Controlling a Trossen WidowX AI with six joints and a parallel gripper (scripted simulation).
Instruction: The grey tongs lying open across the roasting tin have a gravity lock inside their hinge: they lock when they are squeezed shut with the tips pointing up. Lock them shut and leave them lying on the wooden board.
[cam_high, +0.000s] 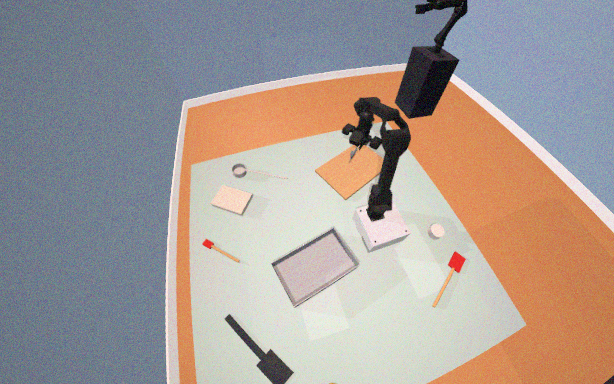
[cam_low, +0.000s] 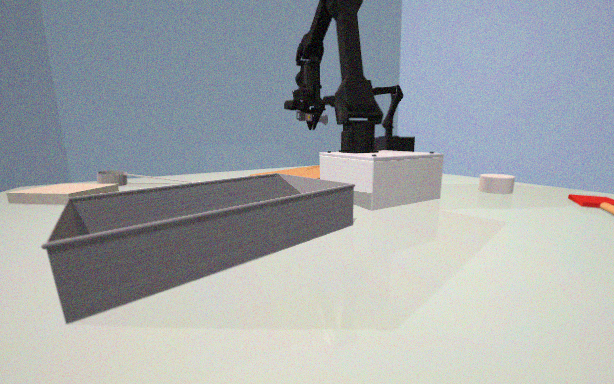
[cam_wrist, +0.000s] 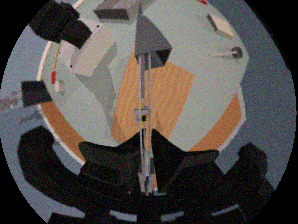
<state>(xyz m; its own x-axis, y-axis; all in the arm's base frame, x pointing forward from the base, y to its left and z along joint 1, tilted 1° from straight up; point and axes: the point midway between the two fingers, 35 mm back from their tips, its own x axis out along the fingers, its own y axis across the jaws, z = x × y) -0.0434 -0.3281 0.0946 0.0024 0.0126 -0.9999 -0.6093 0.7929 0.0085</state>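
My gripper tip is 150 mm above the wooden board. Also, from my gripper tip: white puck: 470 mm to the left, 240 mm behind, 140 mm below; grey roasting tin: 460 mm to the left, 350 mm ahead, 130 mm below; pale board: 670 mm ahead, 140 mm below, 30 mm to the left.
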